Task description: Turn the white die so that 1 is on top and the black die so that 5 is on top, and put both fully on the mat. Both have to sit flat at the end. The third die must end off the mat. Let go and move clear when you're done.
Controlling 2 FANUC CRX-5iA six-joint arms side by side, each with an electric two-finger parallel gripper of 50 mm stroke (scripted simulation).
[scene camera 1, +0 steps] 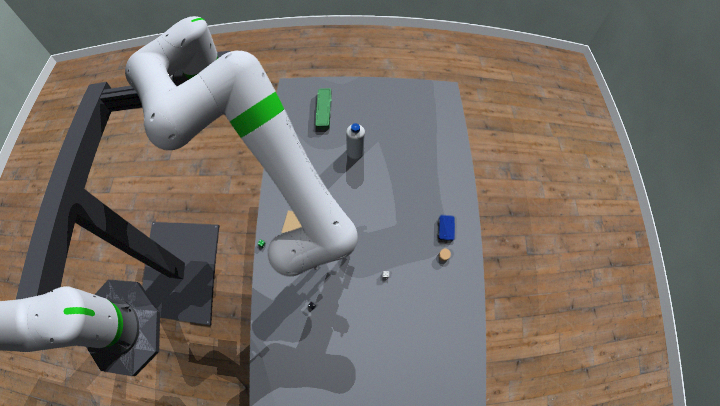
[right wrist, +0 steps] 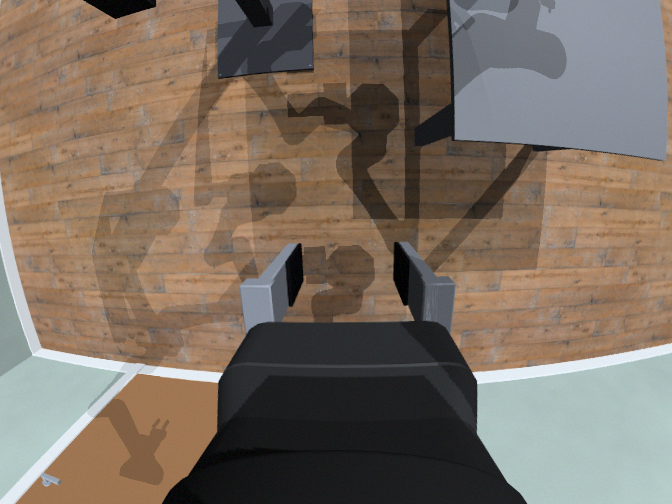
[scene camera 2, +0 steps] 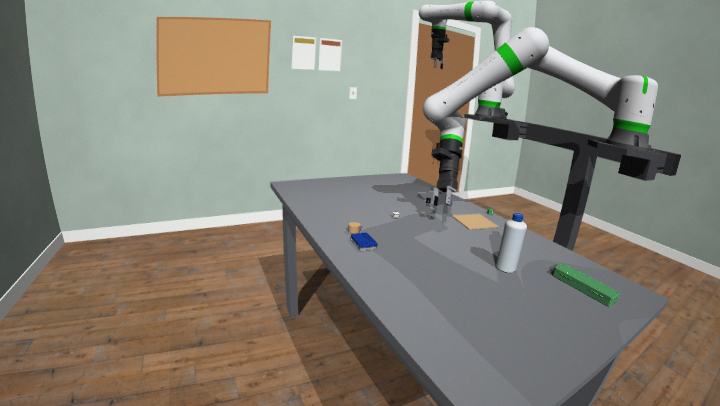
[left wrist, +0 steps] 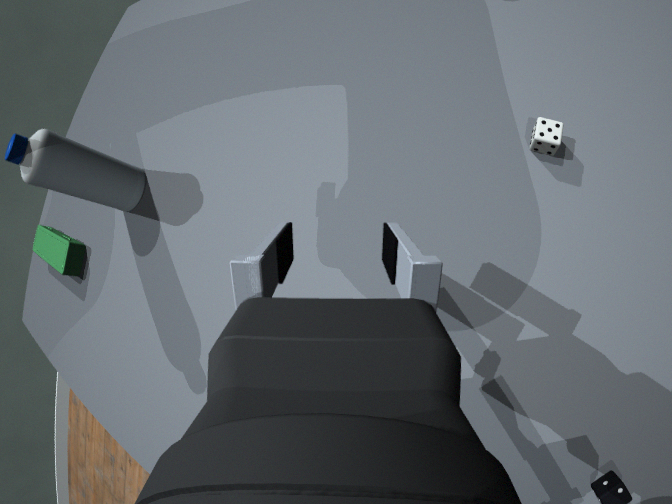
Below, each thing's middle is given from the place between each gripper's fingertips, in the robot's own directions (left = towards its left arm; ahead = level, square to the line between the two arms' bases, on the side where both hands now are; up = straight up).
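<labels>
The white die (left wrist: 546, 138) has my left gripper (scene camera 2: 441, 204) 14 cm short of it, 9 cm to the left of it and 8 cm above it. Counting from that same left hand, there's a white bottle (scene camera 2: 514, 232) that sits 4 cm behind, 36 cm to the left and 1 cm below, and a green box (scene camera 2: 606, 295) that's 20 cm behind, 54 cm to the left and 8 cm below.
As for my right hand, it's 67 cm above the white die, 62 cm short of it and 86 cm to the right of it.
</labels>
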